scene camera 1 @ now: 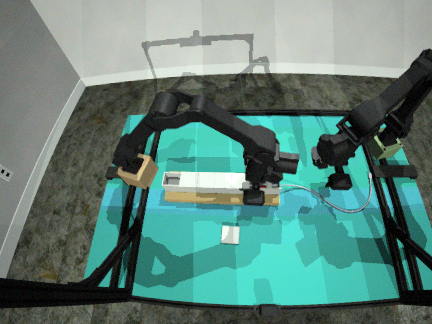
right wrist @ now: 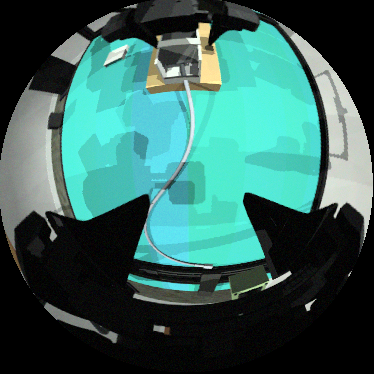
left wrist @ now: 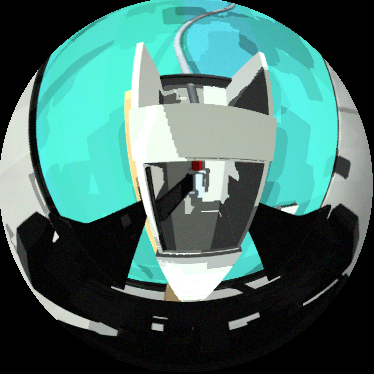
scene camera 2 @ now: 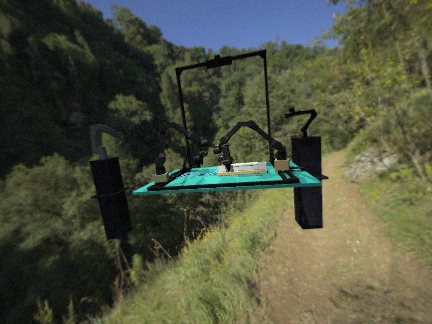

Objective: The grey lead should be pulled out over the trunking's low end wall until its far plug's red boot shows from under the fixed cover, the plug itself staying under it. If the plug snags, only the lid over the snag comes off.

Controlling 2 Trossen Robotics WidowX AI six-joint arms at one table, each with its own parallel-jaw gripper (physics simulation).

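Frame: origin at the left arm's base, x up, y right, z ahead, level; millimetres.
Seen in the pictures: left gripper, fingertip midpoint: [scene camera 1: 250,186] [left wrist: 194,203] [scene camera 2: 229,170]; right gripper, fingertip midpoint: [scene camera 1: 323,175] [right wrist: 197,198] [scene camera 2: 201,166]; left arm's base, link origin: [scene camera 1: 132,164] [scene camera 2: 281,159]; right arm's base, link origin: [scene camera 1: 386,138] [right wrist: 249,293] [scene camera 2: 160,173].
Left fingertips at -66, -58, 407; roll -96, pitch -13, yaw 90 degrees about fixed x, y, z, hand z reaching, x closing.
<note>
Pixels of each thing's middle, then the offset from my left fingertips to it, as dx, dy, dz. "*": a spot on its surface instead.
- white trunking, body centre: [left wrist: 192,263] [scene camera 1: 221,185] [scene camera 2: 241,168] +10, +24, -95
- fixed cover, body centre: [left wrist: 210,130] [right wrist: 178,41] +47, -13, +57
- red boot, body centre: [left wrist: 196,155] +3, -9, +41
- pale plug, body centre: [left wrist: 196,180] +9, -5, +25
- dark peg, surface spot: [left wrist: 175,197] * +28, -18, +20
- removed white lid, body centre: [left wrist: 282,217] [right wrist: 115,55] [scene camera 1: 230,235] -22, +172, -20
- lead's free end, surface spot: [right wrist: 207,267] [scene camera 1: 370,175] * -19, -166, +435
The white trunking [scene camera 1: 172,190] [right wrist: 199,59] has an open bay under my open, empty left gripper [scene camera 1: 254,194] [left wrist: 201,206]. In the left wrist view the fixed cover [left wrist: 205,134] spans the channel. A bit of the red boot [left wrist: 197,165] shows at its near edge; the pale plug [left wrist: 199,183] lies in the open bay, beside a dark peg [left wrist: 175,197]. The grey lead [left wrist: 179,42] [right wrist: 192,125] [scene camera 1: 320,195] runs out over the low end wall [left wrist: 215,78] and curves across the table. My right gripper [scene camera 1: 340,181] [right wrist: 197,198] is open above the lead, holding nothing.
A removed white lid [scene camera 1: 230,234] [right wrist: 116,55] lies on the table. Other lids [scene camera 1: 212,182] cover the trunking farther left. A wooden board [scene camera 1: 200,197] [right wrist: 212,77] lies under it. The lead's free end [scene camera 1: 370,176] [right wrist: 207,267] lies near the right frame bar. Tan [scene camera 1: 137,175] and green [scene camera 1: 387,148] blocks are at the arm bases.
</note>
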